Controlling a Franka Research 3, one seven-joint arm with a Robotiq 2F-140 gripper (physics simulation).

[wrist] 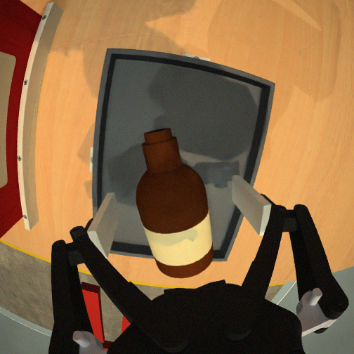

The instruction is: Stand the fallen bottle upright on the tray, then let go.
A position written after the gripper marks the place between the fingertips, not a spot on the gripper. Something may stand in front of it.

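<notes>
A brown bottle (171, 200) is visible, as is the gripper (174, 196).
</notes>
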